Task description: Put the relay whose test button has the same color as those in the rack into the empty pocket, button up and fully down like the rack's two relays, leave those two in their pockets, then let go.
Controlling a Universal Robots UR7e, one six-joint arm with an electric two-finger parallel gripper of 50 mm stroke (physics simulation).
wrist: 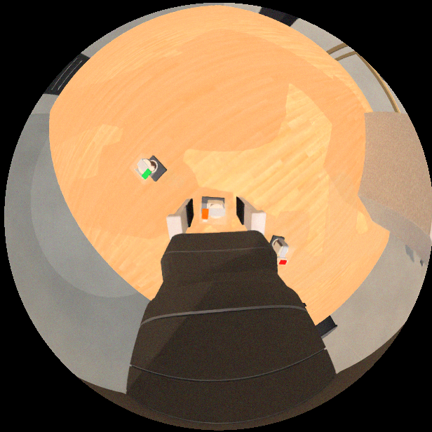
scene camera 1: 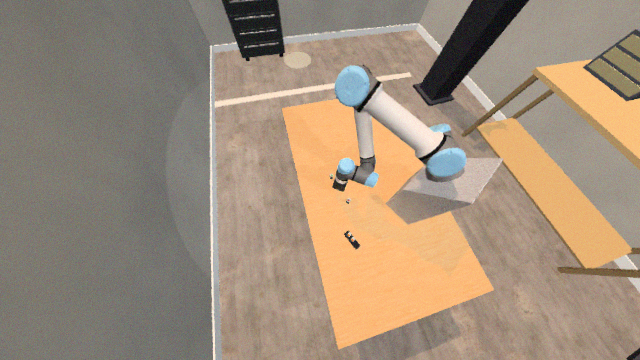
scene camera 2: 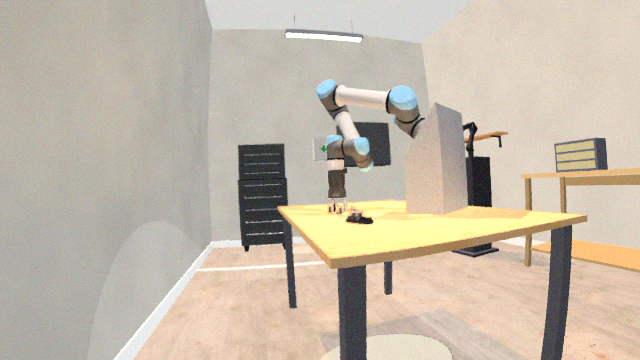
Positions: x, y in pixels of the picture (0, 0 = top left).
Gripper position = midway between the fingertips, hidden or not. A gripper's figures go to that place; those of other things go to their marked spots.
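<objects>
The gripper [wrist: 214, 205] is 17 cm from the lens, and a relay [wrist: 212, 210] is 14 cm from the lens.
</objects>
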